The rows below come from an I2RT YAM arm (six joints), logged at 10 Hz.
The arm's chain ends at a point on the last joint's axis. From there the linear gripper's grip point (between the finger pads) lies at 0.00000 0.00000 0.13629 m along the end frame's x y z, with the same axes.
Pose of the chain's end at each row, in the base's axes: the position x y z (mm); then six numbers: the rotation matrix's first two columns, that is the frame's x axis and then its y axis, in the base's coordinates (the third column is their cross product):
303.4, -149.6, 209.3, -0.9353, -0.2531, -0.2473, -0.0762, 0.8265, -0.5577
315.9, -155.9, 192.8, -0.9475, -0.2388, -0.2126, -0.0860, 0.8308, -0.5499
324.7, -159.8, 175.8, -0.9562, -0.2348, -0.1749, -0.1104, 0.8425, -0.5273
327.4, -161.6, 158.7, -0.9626, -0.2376, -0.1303, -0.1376, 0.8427, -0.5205
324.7, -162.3, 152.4, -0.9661, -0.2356, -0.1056, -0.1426, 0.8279, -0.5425
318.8, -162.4, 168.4, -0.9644, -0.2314, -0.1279, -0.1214, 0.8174, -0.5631
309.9, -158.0, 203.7, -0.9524, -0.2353, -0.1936, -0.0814, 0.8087, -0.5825
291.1, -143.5, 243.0, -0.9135, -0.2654, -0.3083, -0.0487, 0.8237, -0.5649
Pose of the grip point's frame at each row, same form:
350.5, -218.1, 101.3, -0.9353, -0.2531, -0.2473, -0.0762, 0.8265, -0.5577
357.9, -224.4, 82.7, -0.9475, -0.2388, -0.2126, -0.0860, 0.8308, -0.5499
361.7, -225.9, 62.5, -0.9562, -0.2348, -0.1749, -0.1104, 0.8425, -0.5273
359.2, -227.4, 43.7, -0.9626, -0.2376, -0.1303, -0.1376, 0.8427, -0.5205
354.0, -231.7, 38.8, -0.9661, -0.2356, -0.1056, -0.1426, 0.8279, -0.5425
350.8, -234.3, 57.1, -0.9644, -0.2314, -0.1279, -0.1214, 0.8174, -0.5631
349.9, -231.5, 96.1, -0.9524, -0.2353, -0.1936, -0.0814, 0.8087, -0.5825
346.1, -211.8, 138.7, -0.9135, -0.2654, -0.3083, -0.0487, 0.8237, -0.5649

